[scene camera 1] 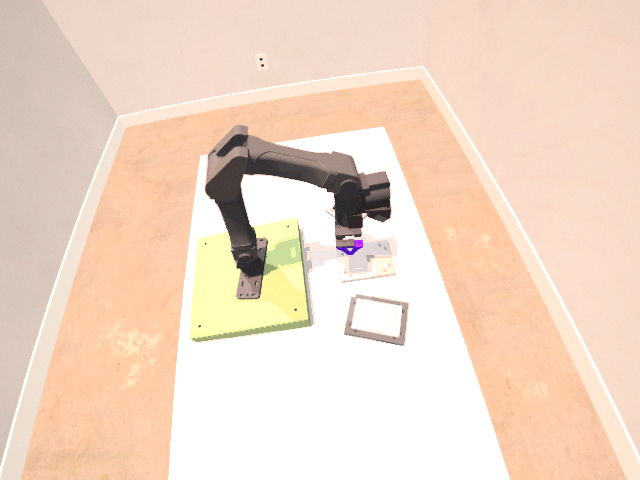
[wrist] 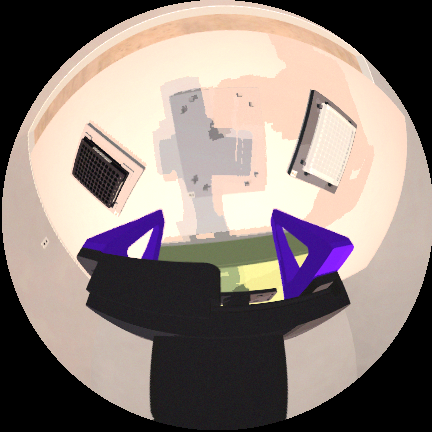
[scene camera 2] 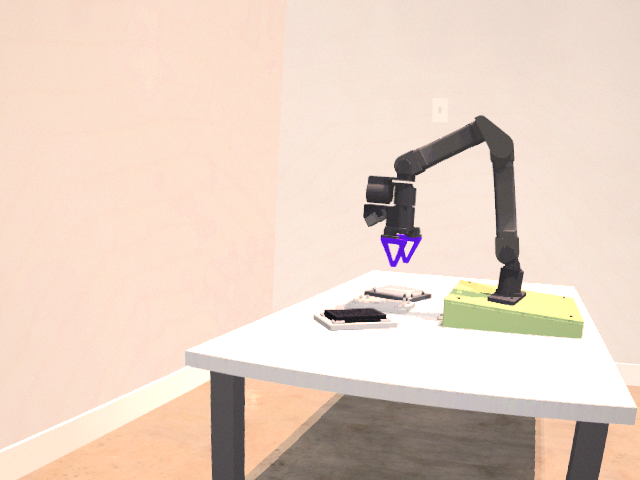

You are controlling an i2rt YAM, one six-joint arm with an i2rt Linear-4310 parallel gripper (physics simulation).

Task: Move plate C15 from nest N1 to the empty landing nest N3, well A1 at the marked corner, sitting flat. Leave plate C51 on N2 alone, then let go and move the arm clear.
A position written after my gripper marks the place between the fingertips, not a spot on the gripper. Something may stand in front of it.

My gripper shows in scene camera 1 (349,239), in the wrist view (217,214) and in scene camera 2 (399,264).
